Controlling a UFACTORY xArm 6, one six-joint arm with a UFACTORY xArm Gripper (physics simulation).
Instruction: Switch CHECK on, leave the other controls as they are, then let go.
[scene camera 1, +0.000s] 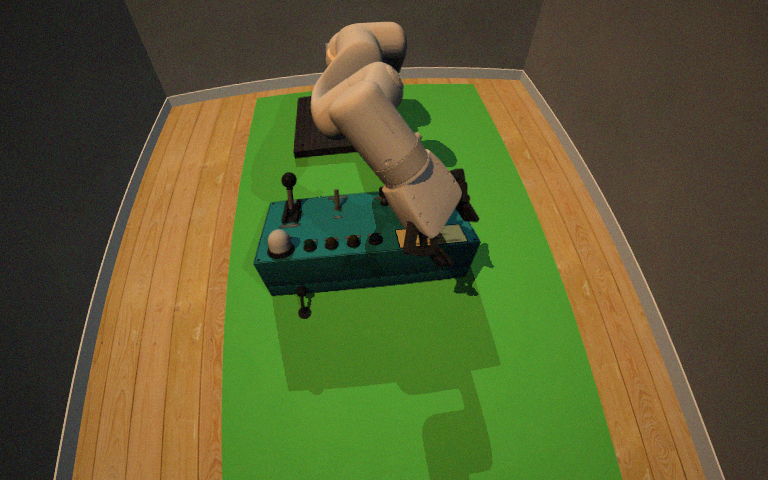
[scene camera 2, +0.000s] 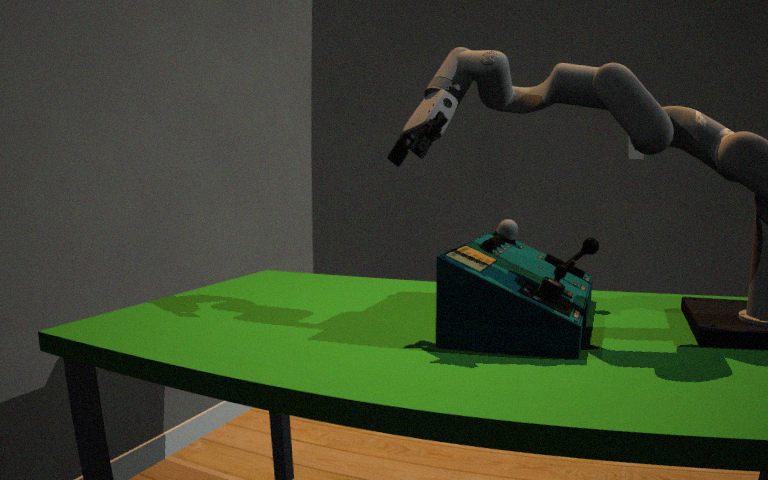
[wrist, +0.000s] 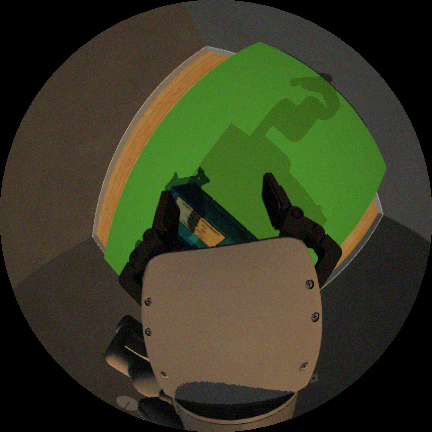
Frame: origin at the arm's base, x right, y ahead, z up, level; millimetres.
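Where they show: gripper, between the fingertips: (scene camera 1: 459, 241) (scene camera 2: 404, 158) (wrist: 217, 191); arm's base, origin of its link: (scene camera 2: 767, 320).
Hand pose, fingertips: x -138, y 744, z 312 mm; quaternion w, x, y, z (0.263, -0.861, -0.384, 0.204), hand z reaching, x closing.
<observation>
Each offset is from my fingertips to the top centre of the thing. "spot": to the spot under its first point. Level surfaces: height alone.
A teal control box (scene camera 1: 362, 268) (scene camera 2: 498, 316) (wrist: 227, 220) with a sloped top stands on the table. Its top carries a ball-topped lever @[dx +327, dy -348, dz -176 mm] (scene camera 1: 288, 180) (scene camera 2: 590, 246), a small metal toggle @[dx +207, dy -302, dz -213 mm] (scene camera 1: 336, 199), a white dome @[spot: dx +328, dy -126, dz -146 mm] (scene camera 1: 279, 241) (scene camera 2: 508, 228) and a row of dark round knobs @[spot: dx +171, dy -129, dz -172 mm] (scene camera 1: 353, 241). The lettering is too small to read, so I cannot tell which control is CHECK. My gripper (scene camera 1: 463, 241) (scene camera 2: 407, 157) (wrist: 217, 191) is open and empty, high above the box's label end and touching nothing. The arm hides part of the box top in scene camera 1.
A yellowish label plate @[spot: dx -56, dy -139, dz -189 mm] (scene camera 1: 454, 233) (scene camera 2: 472, 257) (wrist: 207, 233) lies on the box top. A small dark crank @[spot: dx +305, dy -41, dz -328 mm] (scene camera 1: 304, 311) sticks out from the box front. The green table @[dz -342 mm] (scene camera 1: 543, 396) (scene camera 2: 226, 350) (wrist: 200, 110) bears the box and the dark arm base (scene camera 1: 308, 127) (scene camera 2: 713, 325).
</observation>
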